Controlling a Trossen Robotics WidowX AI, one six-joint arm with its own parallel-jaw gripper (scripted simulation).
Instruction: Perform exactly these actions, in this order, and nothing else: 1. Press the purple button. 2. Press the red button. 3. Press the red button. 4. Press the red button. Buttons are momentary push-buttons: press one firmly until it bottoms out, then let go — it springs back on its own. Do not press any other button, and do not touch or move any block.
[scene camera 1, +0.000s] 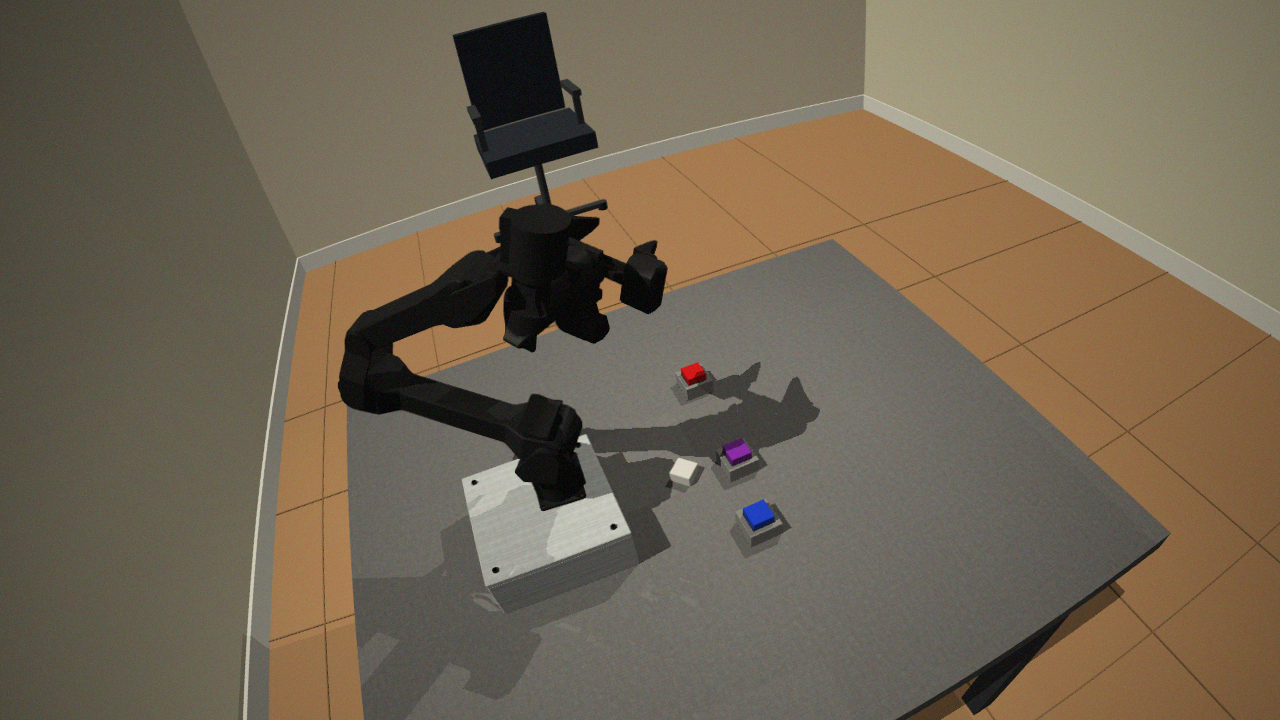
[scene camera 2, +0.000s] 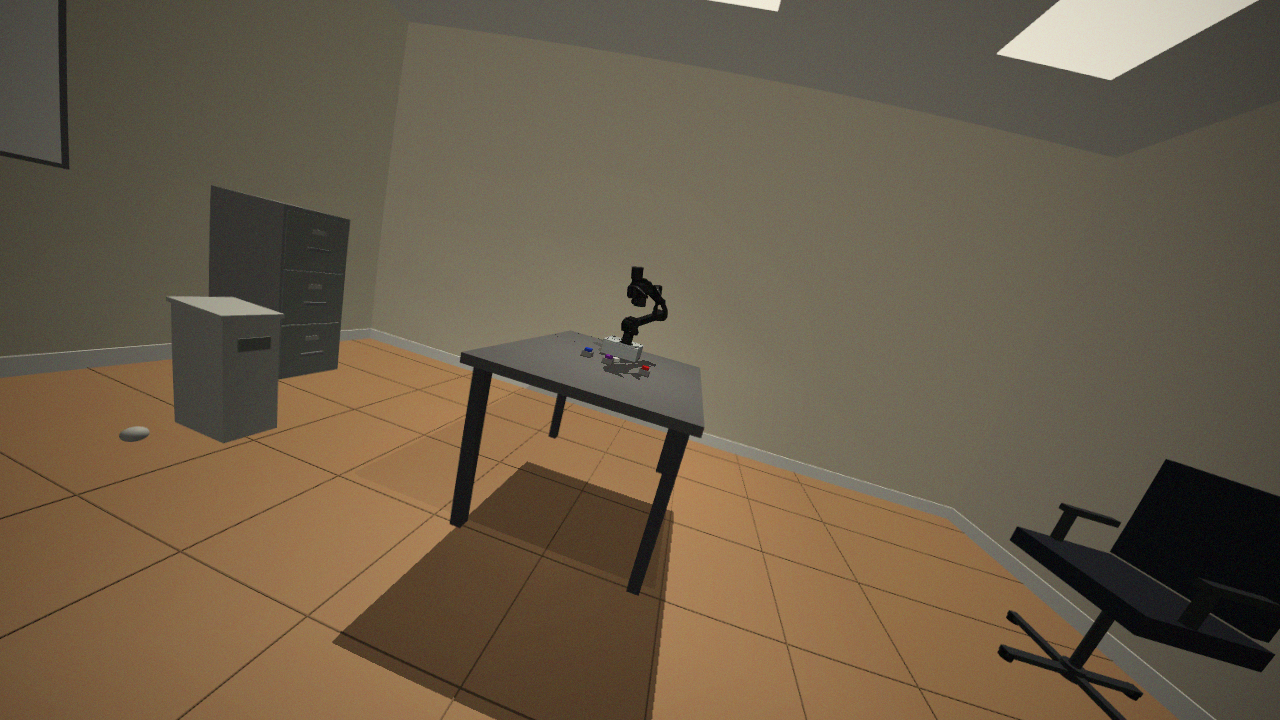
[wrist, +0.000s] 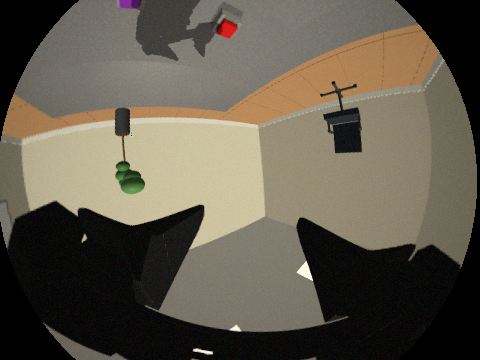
Labels:
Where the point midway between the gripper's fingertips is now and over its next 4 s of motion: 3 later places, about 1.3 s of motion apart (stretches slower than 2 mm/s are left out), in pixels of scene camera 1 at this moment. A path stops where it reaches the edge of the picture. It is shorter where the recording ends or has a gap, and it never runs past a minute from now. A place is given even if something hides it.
My gripper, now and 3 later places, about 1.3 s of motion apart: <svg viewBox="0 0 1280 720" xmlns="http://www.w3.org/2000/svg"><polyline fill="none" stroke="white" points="626,232 723,315 735,406 738,443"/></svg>

